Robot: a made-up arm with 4 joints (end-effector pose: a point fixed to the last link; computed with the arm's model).
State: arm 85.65 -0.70 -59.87 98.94
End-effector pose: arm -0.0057 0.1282 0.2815 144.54 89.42 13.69
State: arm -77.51 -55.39 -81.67 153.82
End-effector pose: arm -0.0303 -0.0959 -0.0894 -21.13 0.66 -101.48
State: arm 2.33 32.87 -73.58 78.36
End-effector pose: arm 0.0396 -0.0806 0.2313 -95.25 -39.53 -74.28
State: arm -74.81 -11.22 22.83 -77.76
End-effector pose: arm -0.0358 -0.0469 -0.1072 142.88 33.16 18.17
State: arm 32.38 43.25 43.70 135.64
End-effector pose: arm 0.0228 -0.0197 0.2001 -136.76 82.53 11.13
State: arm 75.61 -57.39 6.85 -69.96
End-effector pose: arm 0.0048 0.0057 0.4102 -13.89 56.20 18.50
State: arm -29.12 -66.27 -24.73 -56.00
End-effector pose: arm 0.0159 -0.2368 0.0290 78.52 -17.38 78.96
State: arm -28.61 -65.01 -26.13 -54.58
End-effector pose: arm 0.0143 -0.2377 0.0335 77.64 -19.43 77.31
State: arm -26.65 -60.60 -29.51 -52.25
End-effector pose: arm 0.0097 -0.2392 0.0486 75.60 -23.25 72.28
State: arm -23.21 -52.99 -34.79 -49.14
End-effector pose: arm 0.0026 -0.2393 0.0743 71.50 -28.69 64.01
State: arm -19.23 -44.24 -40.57 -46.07
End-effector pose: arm -0.0045 -0.2358 0.1035 65.65 -34.39 55.02
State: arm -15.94 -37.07 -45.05 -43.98
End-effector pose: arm -0.0092 -0.2300 0.1269 60.11 -38.62 48.17
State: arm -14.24 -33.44 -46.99 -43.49
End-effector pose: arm -0.0110 -0.2261 0.1382 57.41 -40.23 45.08
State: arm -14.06 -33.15 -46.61 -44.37
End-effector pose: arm -0.0106 -0.2256 0.1387 57.88 -39.48 45.21
